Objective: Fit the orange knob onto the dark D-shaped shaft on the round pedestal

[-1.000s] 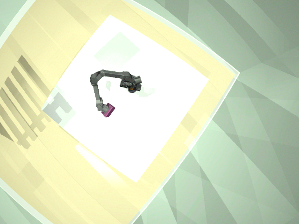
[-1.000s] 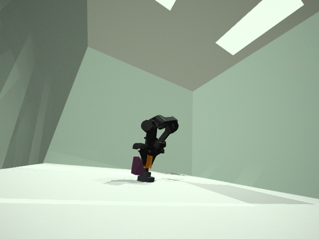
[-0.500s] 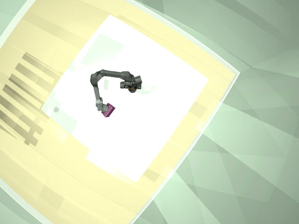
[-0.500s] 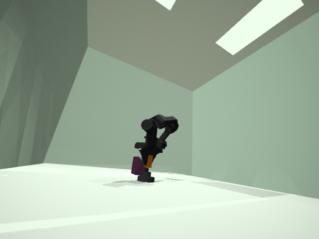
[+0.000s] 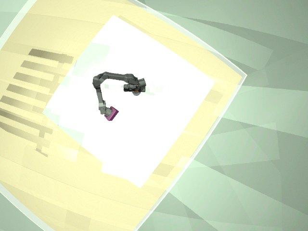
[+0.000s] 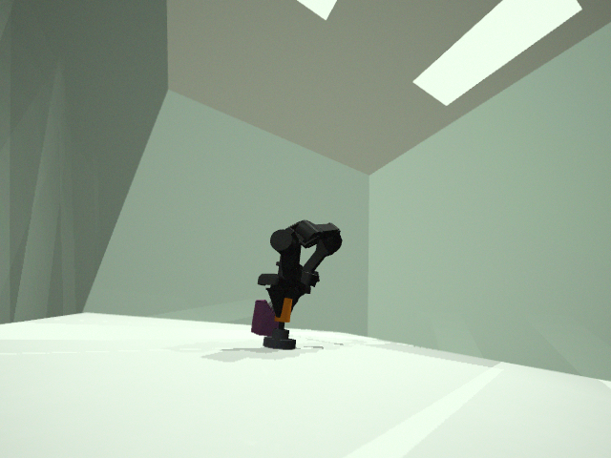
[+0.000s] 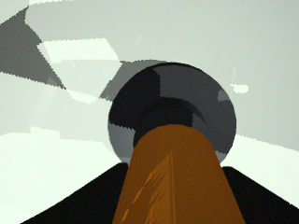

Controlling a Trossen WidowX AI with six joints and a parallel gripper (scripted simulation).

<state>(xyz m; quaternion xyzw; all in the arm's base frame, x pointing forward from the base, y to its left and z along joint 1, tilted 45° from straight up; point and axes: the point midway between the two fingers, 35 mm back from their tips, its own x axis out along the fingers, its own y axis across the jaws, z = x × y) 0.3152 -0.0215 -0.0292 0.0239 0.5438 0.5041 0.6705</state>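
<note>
Now: gripper tip 2 cm below the orange knob. Also, from my gripper tip: round pedestal: 4 cm below.
</note>
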